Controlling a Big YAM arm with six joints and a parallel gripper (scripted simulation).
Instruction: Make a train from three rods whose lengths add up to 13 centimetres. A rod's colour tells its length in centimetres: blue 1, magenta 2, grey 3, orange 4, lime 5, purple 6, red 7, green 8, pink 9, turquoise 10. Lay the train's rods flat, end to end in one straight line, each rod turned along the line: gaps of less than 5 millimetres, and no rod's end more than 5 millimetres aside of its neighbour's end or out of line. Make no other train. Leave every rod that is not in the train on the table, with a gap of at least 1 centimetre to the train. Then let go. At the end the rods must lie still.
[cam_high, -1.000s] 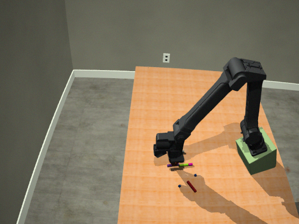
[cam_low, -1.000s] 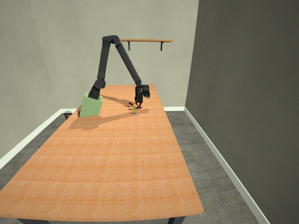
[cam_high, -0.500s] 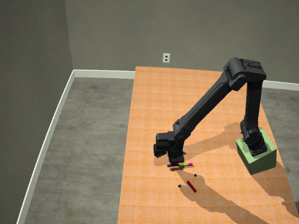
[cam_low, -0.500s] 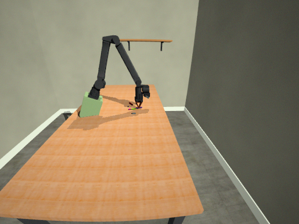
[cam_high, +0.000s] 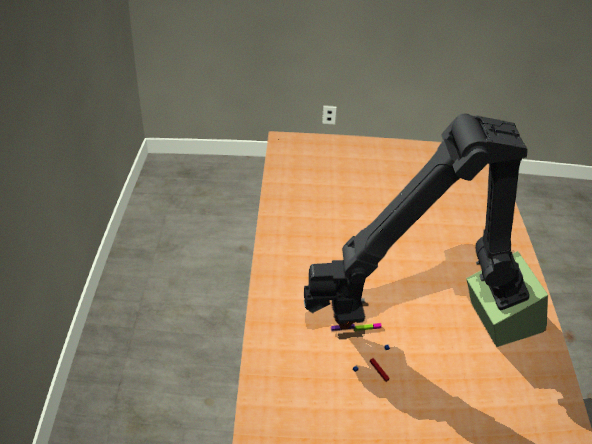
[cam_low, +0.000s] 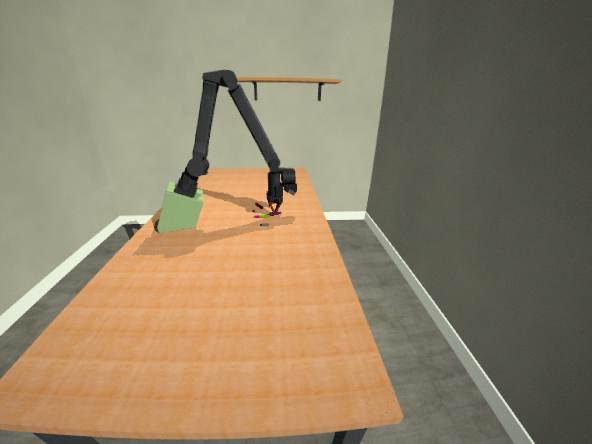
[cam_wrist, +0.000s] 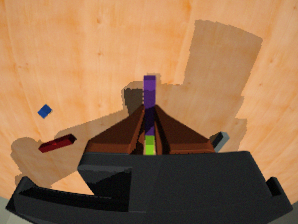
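Now: the purple rod 10 mm below my hand. The rest, counted from my hand: lime rod (50 mm behind, 20 mm below); magenta rod (90 mm behind, 20 mm below); grey rod (60 mm behind, 90 mm to the right, 20 mm below).
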